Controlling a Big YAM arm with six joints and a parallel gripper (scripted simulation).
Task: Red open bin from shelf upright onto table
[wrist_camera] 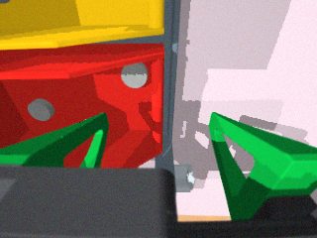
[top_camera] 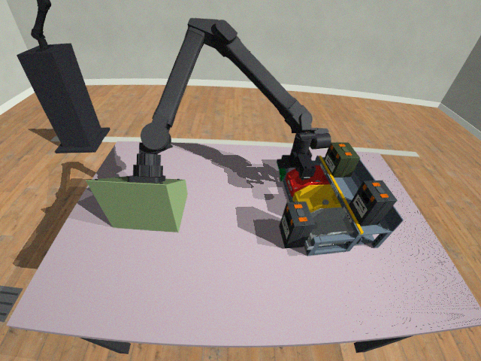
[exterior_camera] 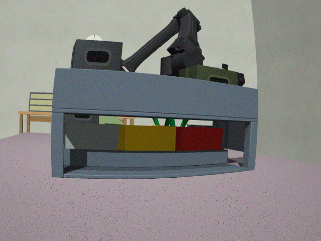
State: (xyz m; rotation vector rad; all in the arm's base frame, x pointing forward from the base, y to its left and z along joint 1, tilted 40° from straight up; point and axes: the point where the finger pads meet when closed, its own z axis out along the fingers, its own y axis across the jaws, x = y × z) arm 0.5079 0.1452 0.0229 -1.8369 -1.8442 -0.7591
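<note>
Right now my hand is 8 cm short of the red open bin and 2 cm above it. Round my hand: grey bin: 9 cm ahead, 22 cm to the right, 2 cm below; then yellow bin: 9 cm ahead, 11 cm to the right, 2 cm below.
</note>
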